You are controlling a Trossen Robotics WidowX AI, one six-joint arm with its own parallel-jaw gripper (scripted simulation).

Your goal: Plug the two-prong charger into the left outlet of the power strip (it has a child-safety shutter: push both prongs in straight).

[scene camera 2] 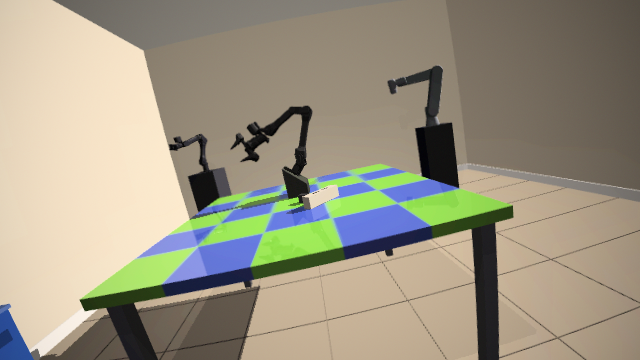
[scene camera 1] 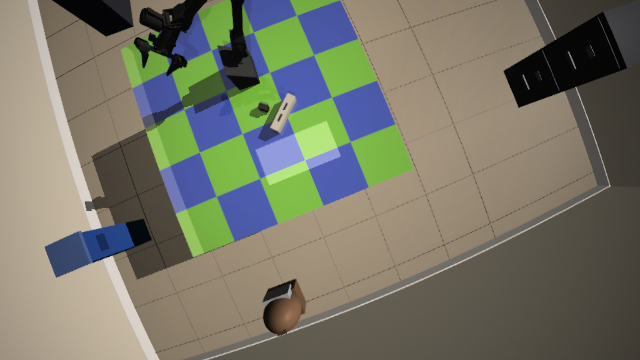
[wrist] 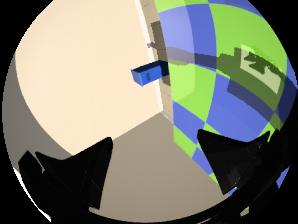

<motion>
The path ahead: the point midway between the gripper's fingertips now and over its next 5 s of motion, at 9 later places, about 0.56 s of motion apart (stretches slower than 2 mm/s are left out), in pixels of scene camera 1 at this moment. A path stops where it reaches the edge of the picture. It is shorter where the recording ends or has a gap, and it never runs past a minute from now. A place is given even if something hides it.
My gripper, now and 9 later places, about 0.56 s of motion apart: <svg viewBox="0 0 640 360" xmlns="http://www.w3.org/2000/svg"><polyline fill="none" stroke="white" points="155,71 168,86 183,97 200,106 217,110 232,111 245,109 256,106 260,104 262,106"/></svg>
</motion>
